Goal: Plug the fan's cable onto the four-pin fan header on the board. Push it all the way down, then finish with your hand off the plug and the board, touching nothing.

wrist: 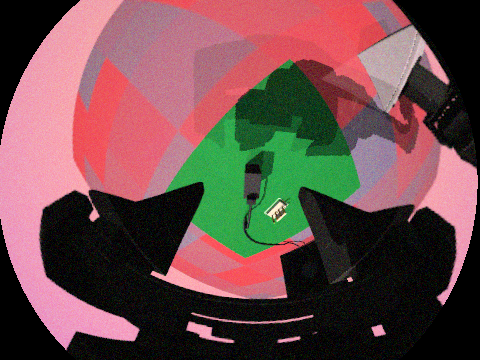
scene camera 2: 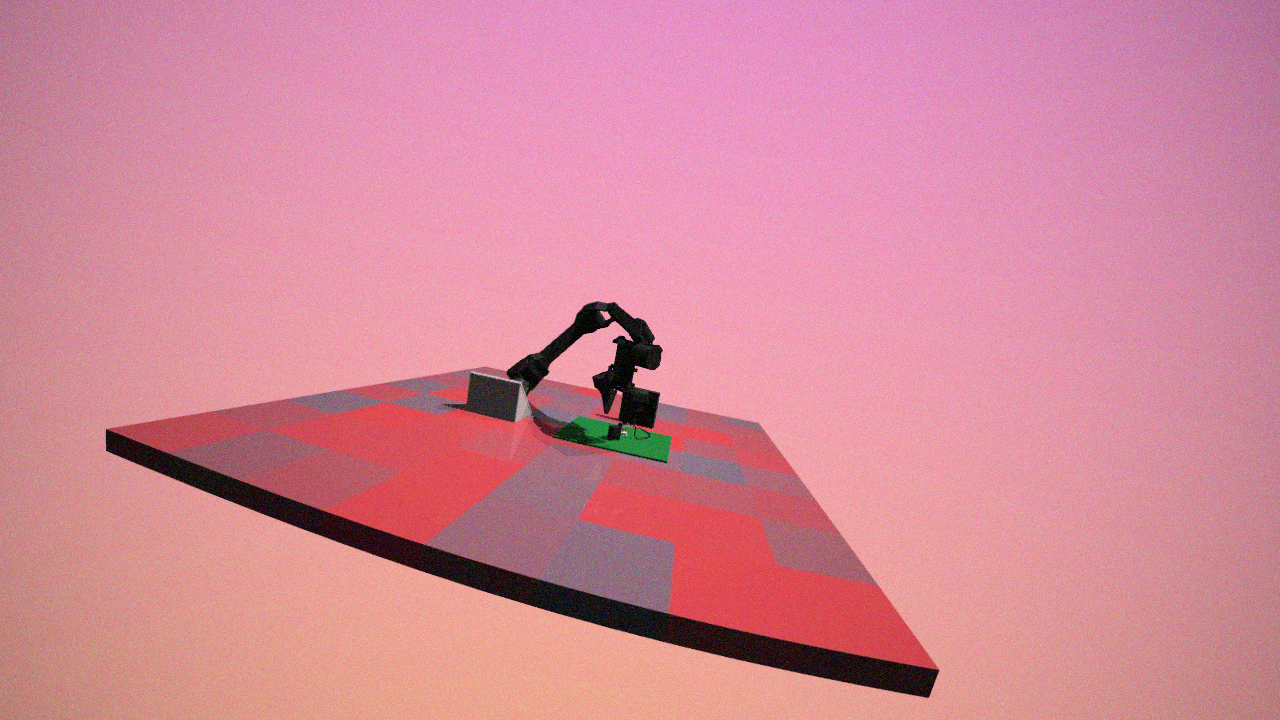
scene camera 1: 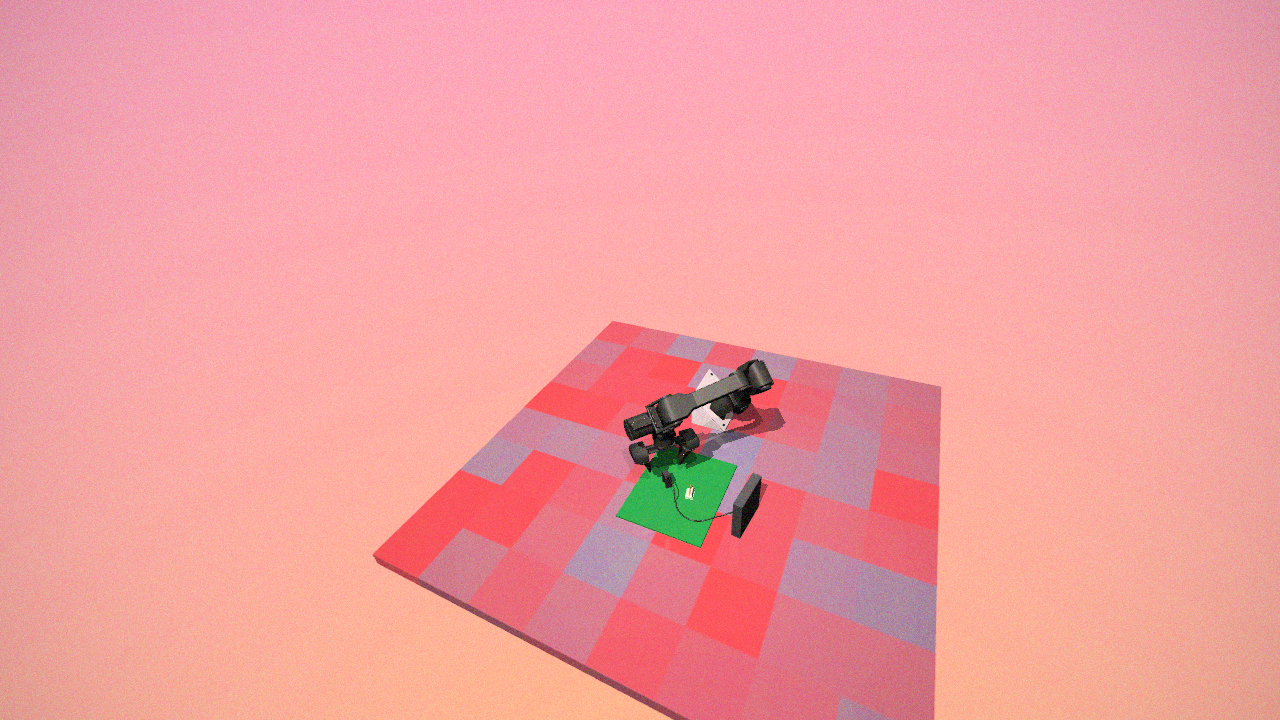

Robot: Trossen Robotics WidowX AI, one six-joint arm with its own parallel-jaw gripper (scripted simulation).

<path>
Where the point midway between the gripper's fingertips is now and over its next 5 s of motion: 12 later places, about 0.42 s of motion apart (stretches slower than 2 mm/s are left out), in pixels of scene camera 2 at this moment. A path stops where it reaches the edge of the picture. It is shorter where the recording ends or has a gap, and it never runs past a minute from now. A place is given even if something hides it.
My gripper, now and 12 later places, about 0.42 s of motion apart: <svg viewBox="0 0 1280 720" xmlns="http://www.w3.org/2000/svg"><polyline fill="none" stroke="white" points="615,418 614,425 613,432 611,434 615,421 616,417 618,416 619,416 621,415 622,414 624,414 625,413 626,413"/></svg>
</path>
